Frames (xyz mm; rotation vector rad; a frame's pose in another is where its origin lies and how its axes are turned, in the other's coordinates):
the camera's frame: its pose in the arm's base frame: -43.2 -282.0 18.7 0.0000 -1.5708 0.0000
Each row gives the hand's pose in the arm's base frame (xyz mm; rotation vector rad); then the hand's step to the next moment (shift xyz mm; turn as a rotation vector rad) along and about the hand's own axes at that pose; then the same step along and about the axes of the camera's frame.
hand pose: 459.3 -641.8 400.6 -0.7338 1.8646 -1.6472
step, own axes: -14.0 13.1 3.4 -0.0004 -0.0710 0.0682
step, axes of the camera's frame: -12.8 8.9 -11.7 0.0633 -0.0548 -0.0518
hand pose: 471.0 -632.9 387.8 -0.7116 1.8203 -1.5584
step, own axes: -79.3 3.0 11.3 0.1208 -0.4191 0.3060
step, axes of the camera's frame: 5.1 52.4 -60.5 0.3691 -0.3528 -0.1521
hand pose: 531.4 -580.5 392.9 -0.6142 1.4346 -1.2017
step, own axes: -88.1 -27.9 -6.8 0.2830 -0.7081 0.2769
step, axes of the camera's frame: 60.2 69.8 -9.1 0.5607 -0.5862 -0.0125
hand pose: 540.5 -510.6 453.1 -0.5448 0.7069 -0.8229
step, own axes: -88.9 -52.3 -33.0 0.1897 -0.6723 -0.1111
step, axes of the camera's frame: 44.9 36.4 91.6 0.3174 -0.5541 0.3042
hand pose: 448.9 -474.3 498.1 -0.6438 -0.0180 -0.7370
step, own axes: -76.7 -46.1 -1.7 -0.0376 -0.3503 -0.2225
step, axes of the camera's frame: 5.5 20.8 86.9 0.0003 -0.2951 0.2942
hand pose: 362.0 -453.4 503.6 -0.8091 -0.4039 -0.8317
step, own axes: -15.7 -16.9 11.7 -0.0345 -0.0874 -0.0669
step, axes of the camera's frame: 6.0 9.9 23.2 -0.0224 -0.0700 0.0889
